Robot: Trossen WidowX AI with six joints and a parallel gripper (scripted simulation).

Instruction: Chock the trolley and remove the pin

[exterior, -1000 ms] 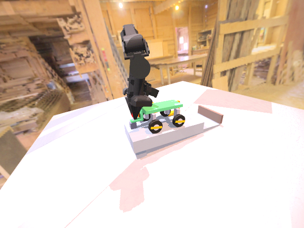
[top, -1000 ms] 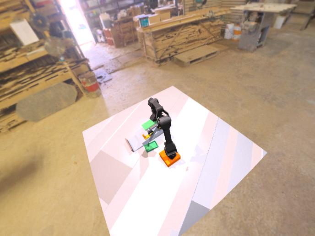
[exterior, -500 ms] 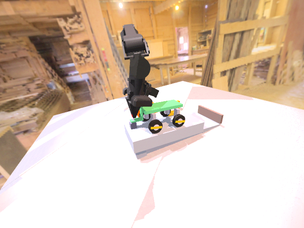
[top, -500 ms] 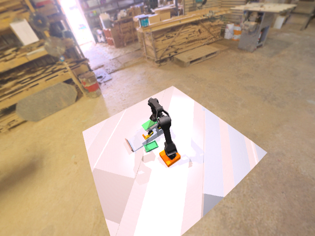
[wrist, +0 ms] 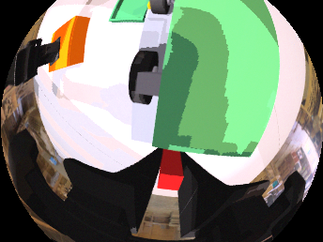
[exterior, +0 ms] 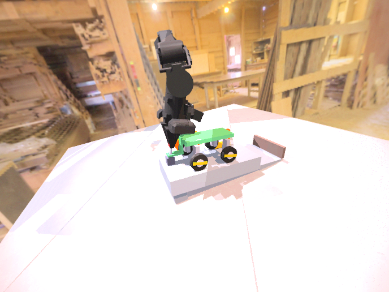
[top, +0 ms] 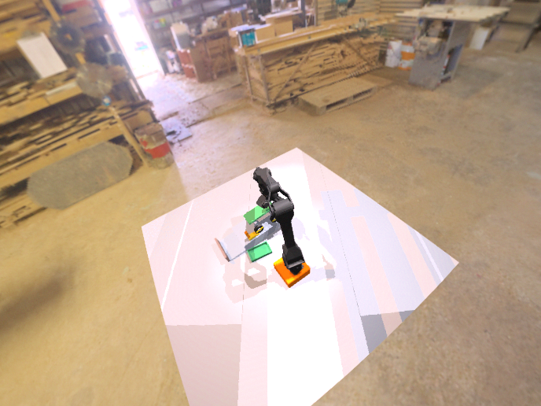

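Now: gripper tip 23 cm to the right of the green tray, 15 cm above it and 6 cm past it. The rest, counted from my gripper tip: grey ramp 11 cm to the left, 9 cm below, 4 cm ahead; then trolley 10 cm to the left, 4 cm ahead, 3 cm below; then red-headed stop pin right at my gripper tip.
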